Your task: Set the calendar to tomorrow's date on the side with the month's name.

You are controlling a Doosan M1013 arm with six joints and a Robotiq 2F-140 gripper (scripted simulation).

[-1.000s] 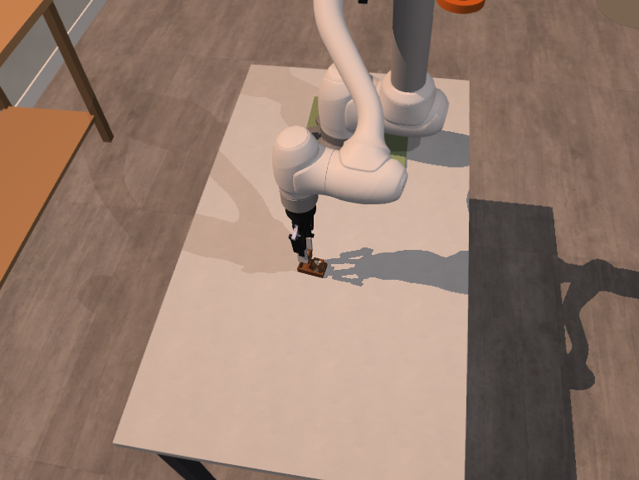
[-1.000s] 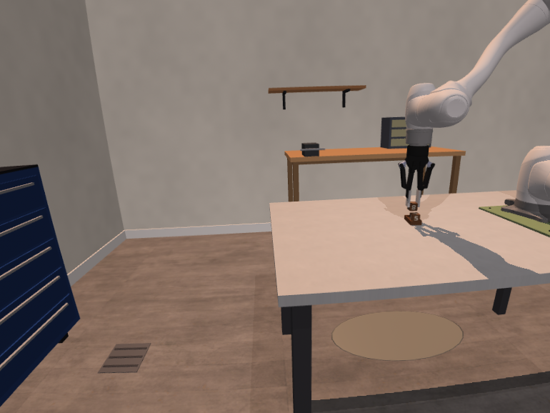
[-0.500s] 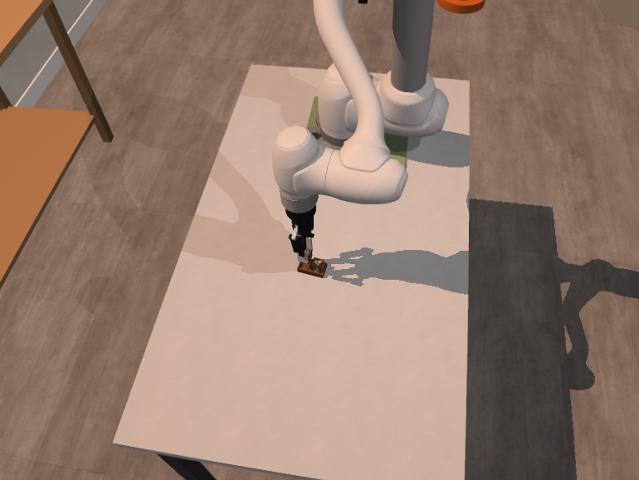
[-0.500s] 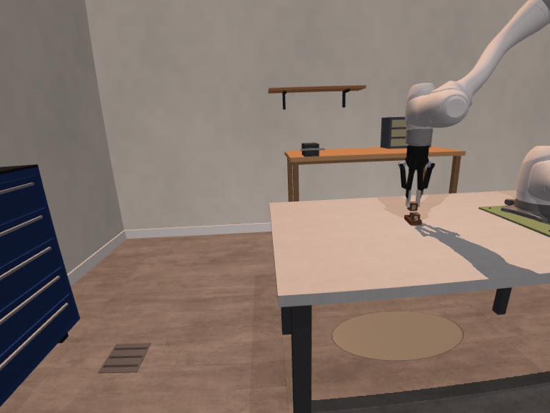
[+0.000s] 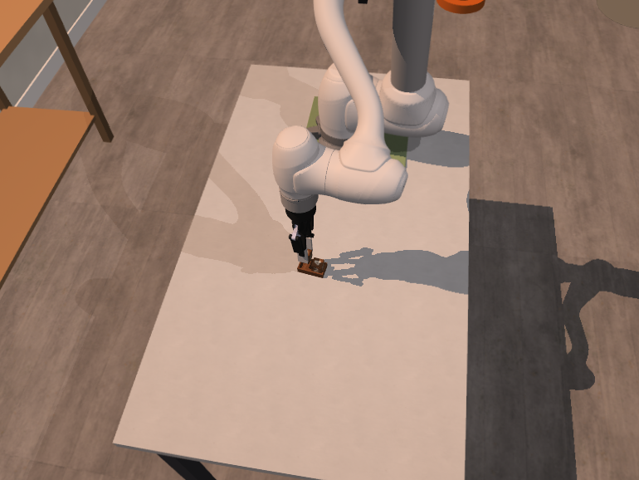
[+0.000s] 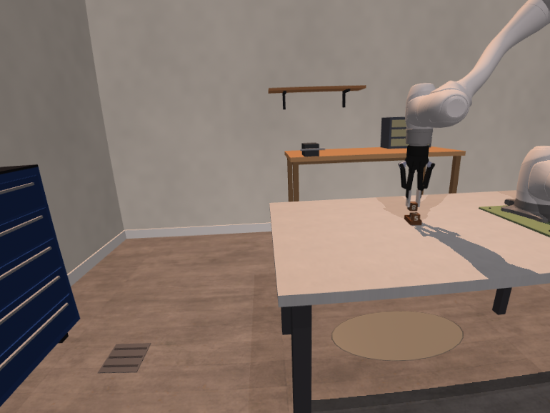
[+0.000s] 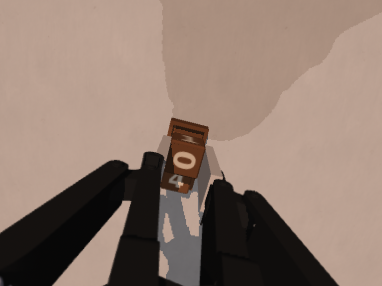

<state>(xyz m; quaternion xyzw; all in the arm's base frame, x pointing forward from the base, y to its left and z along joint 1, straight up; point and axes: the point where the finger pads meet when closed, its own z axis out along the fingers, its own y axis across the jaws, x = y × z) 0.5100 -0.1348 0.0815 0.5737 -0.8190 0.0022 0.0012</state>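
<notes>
Right now the brown digit cube is 30 mm below my hand. The rest, counted from my hand: tray: 80 mm below, 20 mm to the left.
</notes>
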